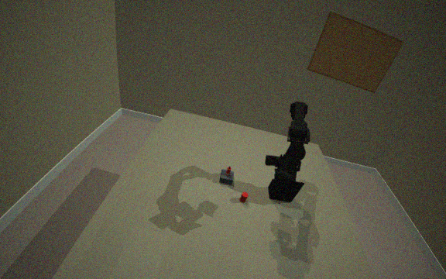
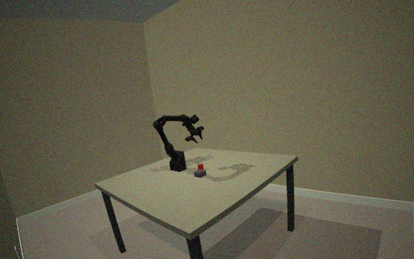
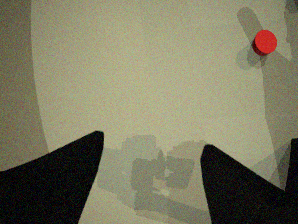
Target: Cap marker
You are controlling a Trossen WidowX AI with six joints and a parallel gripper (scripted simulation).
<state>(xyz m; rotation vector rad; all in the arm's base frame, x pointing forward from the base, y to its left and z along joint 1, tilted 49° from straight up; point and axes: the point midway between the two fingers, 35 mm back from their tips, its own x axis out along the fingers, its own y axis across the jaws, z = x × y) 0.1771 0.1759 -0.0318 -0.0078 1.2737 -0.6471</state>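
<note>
The red cap lies 50 mm ahead of my gripper tip, 100 mm to the right of it and 200 mm below it. Also, from my gripper tip: holder block (140 mm ahead, 230 mm to the right, 200 mm below); then red marker (140 mm ahead, 230 mm to the right, 150 mm below).
</note>
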